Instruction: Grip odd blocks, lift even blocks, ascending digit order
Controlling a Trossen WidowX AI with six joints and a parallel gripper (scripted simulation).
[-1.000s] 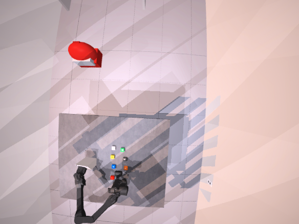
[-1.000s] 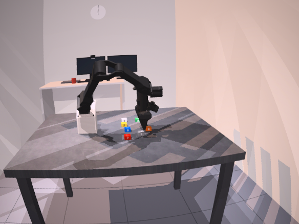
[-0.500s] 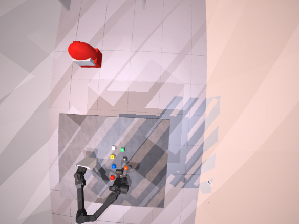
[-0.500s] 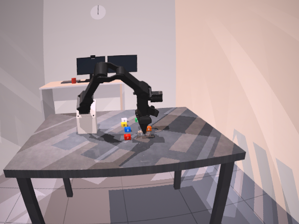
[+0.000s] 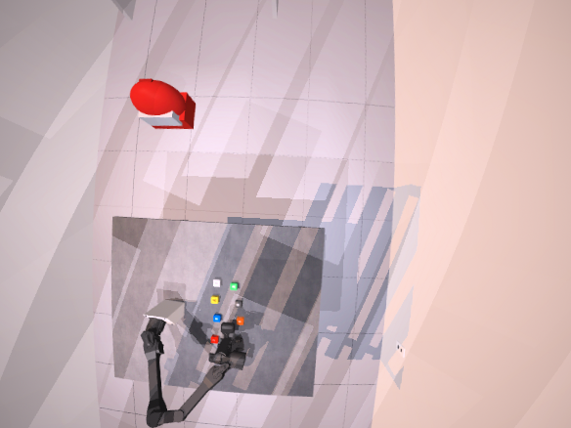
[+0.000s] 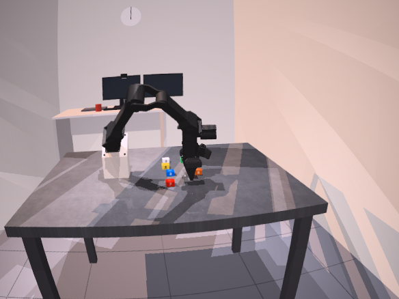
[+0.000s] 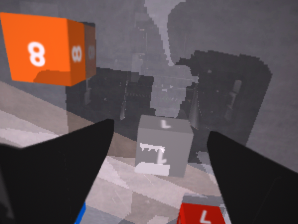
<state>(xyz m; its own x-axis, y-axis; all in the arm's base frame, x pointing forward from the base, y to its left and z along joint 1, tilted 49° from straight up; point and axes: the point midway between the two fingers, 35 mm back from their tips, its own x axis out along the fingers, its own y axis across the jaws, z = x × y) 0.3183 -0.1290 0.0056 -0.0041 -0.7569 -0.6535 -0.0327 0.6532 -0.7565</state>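
Right now the white block is 9 cm behind my gripper tip and 25 cm to the left of it. From my gripper tip the other things lie so: yellow block: 10 cm behind, 16 cm to the left; then red block: 8 cm behind, 5 cm to the right; then blue block: 8 cm behind, 7 cm to the left.
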